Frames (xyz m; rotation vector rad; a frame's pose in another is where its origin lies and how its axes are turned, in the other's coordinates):
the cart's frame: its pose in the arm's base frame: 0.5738 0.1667 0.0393 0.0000 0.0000 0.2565
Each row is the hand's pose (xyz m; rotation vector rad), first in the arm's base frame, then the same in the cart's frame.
Working: the arm's base frame: its pose in the cart's frame: -0.5973 -0.0157 -0.0393 0.0000 0.0000 -0.2565

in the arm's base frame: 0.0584 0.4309 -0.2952 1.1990 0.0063 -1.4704
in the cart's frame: -0.4315 0.3863 -0.3345 1.2340 -0.1525 -1.6927
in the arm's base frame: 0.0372 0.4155 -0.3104 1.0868 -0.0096 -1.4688
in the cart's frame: -0.4559 0.3768 -0.3497 1.1163 -0.1540 -1.6973
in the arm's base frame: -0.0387 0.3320 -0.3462 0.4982 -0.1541 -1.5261
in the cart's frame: -0.5505 0.3153 -0.3855 0.4924 -0.2248 -1.7762
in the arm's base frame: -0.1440 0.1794 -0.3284 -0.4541 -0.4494 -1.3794
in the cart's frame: -0.6911 0.1944 -0.3677 -0.5252 -0.4009 -1.6265
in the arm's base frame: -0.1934 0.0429 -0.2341 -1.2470 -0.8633 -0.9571
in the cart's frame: -0.7735 0.0749 -0.2734 -1.3800 -0.7137 -1.1601
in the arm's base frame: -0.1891 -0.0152 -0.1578 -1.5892 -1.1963 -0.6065
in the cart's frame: -0.7841 0.0176 -0.1971 -1.7570 -0.9990 -0.7699
